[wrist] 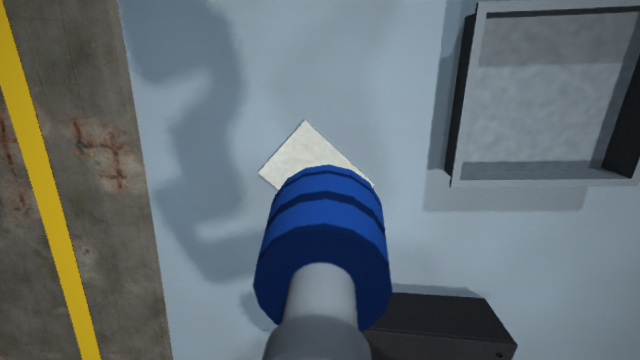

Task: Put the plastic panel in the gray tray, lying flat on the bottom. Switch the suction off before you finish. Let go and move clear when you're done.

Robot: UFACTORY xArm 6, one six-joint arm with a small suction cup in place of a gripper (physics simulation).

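Places are measured from the arm's base along level axes (x ahead, y left, z up), in millimetres.
Pixels of known places: hand, tool point: (326, 216).
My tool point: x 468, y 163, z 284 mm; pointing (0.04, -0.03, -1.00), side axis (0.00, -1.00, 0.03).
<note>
Behind a point stands the place of what it marks.
The plastic panel (306, 152) {z -83, x 385, y 191 mm} is a pale cream rectangle lying flat on the blue-grey table, turned at an angle, with one corner toward the top of the wrist view. Its lower part is hidden behind my blue suction cup (327, 181), which hangs above the table in front of it. The suction cup holds nothing and counts as open. The gray tray (456, 125) {z -67, x 434, y -19 mm} stands at the upper right, to the right of the panel, and its right side is partly cut off. The visible tray bottom is bare.
A black box-shaped block (440, 312) {z -46, x 123, y -39 mm} shows at the lower right, partly behind the cup. The table's left edge runs down the left side. Beyond it is a brown, worn floor (100, 240) with a yellow stripe (42, 172). The arm's shadow falls left of the panel.
</note>
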